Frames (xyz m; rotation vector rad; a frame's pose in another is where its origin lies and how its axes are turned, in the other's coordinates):
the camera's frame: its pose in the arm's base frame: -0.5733 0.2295 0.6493 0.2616 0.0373 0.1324
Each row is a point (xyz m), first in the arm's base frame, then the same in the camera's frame.
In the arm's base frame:
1: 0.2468 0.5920 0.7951
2: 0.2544 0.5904 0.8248
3: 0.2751 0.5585 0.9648
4: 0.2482 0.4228 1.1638
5: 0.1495 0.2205 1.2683
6: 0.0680 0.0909 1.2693
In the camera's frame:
1: 0.8586 0.2819 0.0924
2: 0.8653 0.2872 0.1219
3: 0.8788 0.2905 0.2663
4: 0.8299 0.2157 0.4916
5: 0.7027 0.0617 0.6388
6: 0.6044 -0.0519 0.6685

